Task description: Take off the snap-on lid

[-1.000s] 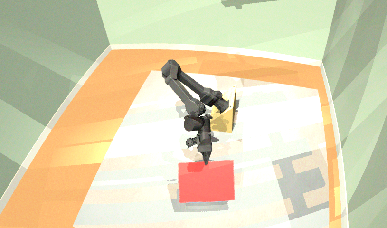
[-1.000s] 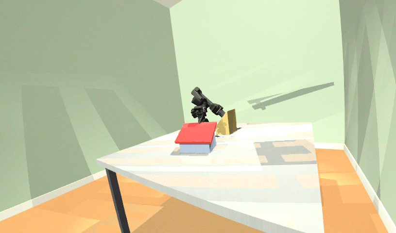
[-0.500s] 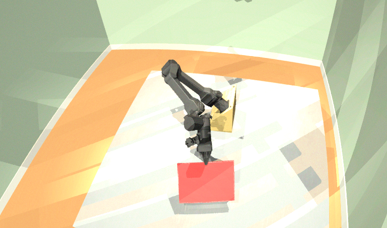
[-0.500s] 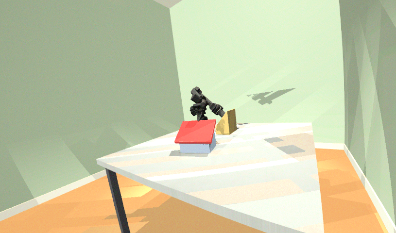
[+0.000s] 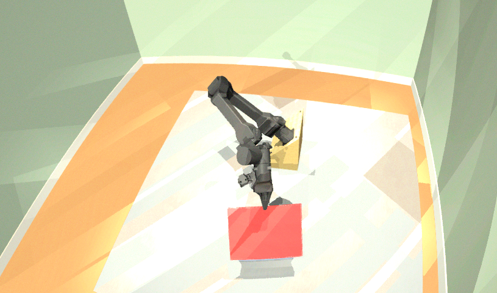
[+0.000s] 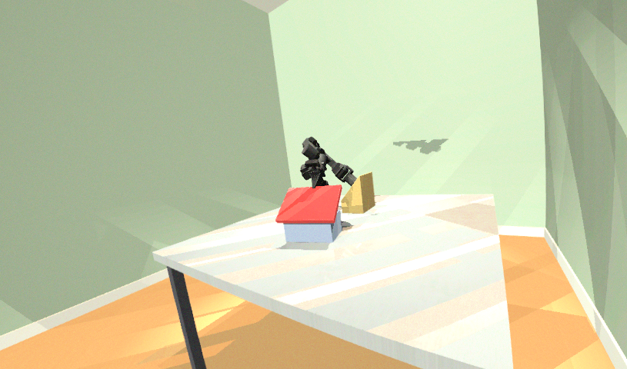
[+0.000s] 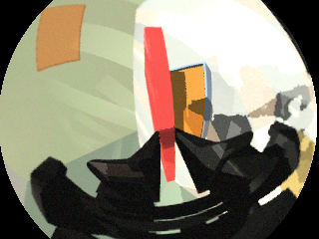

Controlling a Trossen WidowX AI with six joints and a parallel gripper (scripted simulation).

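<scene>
Right now the red lid is 7 cm ahead of my gripper tip, 1 cm to the left of it and 4 cm below it. From my gripper tip the other things lie so: storage box (4 cm ahead, 15 cm below).
</scene>
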